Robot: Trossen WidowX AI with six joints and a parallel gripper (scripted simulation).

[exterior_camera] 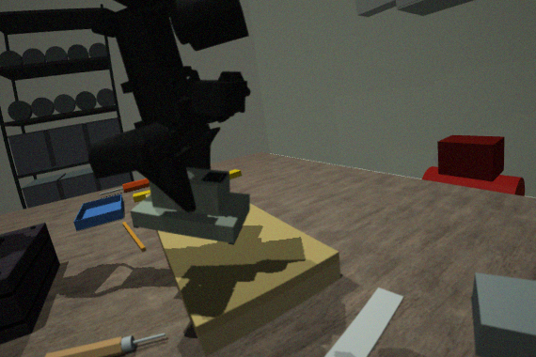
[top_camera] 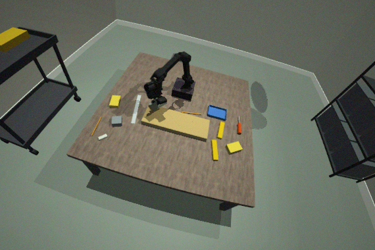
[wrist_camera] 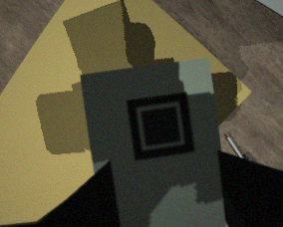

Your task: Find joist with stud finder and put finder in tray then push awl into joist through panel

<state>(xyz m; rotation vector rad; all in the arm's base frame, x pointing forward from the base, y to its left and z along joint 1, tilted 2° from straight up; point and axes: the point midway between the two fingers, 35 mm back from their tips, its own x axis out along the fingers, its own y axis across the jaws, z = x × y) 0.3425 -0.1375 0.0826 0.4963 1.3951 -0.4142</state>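
The square light lies 2 cm ahead of my gripper tip, 2 cm to the right of it and 3 cm above it. Also, from my gripper tip: grey stud finder: 1 cm ahead, 1 cm to the right, 2 cm above; then awl: 12 cm behind, 4 cm to the right, 12 cm below; then white ruler: 3 cm ahead, 17 cm to the right, 13 cm below.
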